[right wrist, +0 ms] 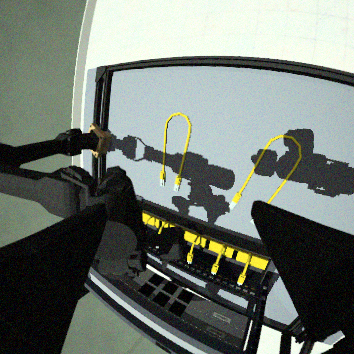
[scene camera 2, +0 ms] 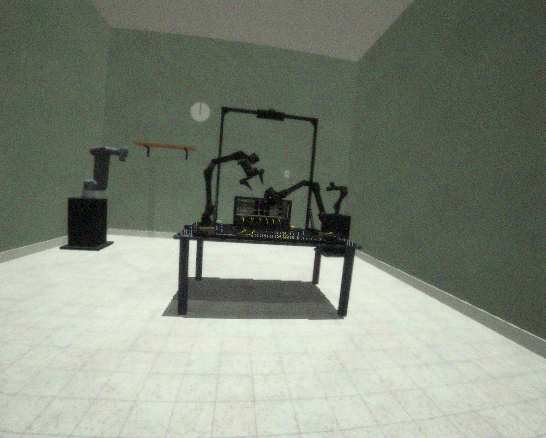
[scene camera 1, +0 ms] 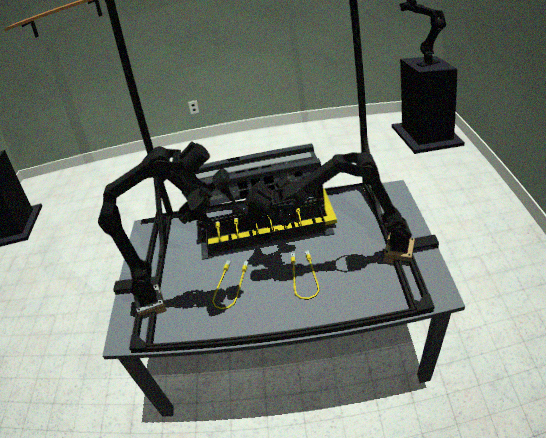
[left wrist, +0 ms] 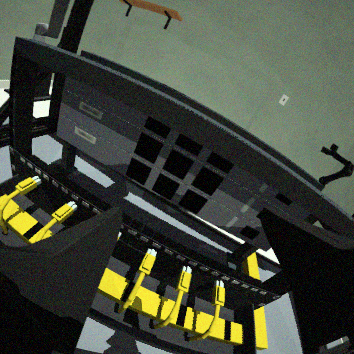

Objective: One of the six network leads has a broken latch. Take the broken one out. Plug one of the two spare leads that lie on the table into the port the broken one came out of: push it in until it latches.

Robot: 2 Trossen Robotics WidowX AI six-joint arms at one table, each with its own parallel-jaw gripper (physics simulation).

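Pixels of known places: left gripper, fingertip midpoint: (scene camera 2: 268, 204) (left wrist: 192, 214); right gripper, fingertip midpoint: (right wrist: 180, 209) (scene camera 2: 257, 187) (scene camera 1: 224, 213); left arm's base, link origin: (right wrist: 92, 140) (scene camera 2: 325, 232) (scene camera 1: 399, 245); right arm's base, link origin: (scene camera 2: 205, 226) (scene camera 1: 147, 297).
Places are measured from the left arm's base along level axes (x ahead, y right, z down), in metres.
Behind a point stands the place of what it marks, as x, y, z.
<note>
Yellow network leads (scene camera 1: 217, 231) (left wrist: 147, 262) (right wrist: 216, 265) stand in a row along the port strip at the rack's foot. Five show in the left wrist view; a finger hides part of the row. Which latch is broken I cannot tell. Two U-shaped spare leads lie on the table, one at the left (scene camera 1: 225, 306) {0.514, -0.374, 0.037} (right wrist: 301, 150) {0.561, -0.371, 0.036} and one at the right (scene camera 1: 306, 298) {0.267, -0.270, 0.038} (right wrist: 178, 114) {0.262, -0.266, 0.036} in scene camera 1. My left gripper (left wrist: 192, 214) {0.481, -0.012, -0.176} is open and empty, over the row. My right gripper (right wrist: 180, 209) {0.478, -0.289, -0.297} (scene camera 2: 256, 185) {0.478, -0.289, -0.297} is open and empty, higher, beyond the row's left part in scene camera 1.
The dark rack (scene camera 2: 236, 212) {0.762, -0.005, -0.080} (left wrist: 100, 75) {0.615, -0.020, -0.213} stands at the table's back, with a yellow part at its right end in scene camera 1. Dark rails (scene camera 1: 280, 326) {0.297, -0.431, 0.022} run along the table (scene camera 1: 350, 300) {0.124, -0.245, 0.042}. The left arm crosses low over the rack, near the right gripper in scene camera 1.
</note>
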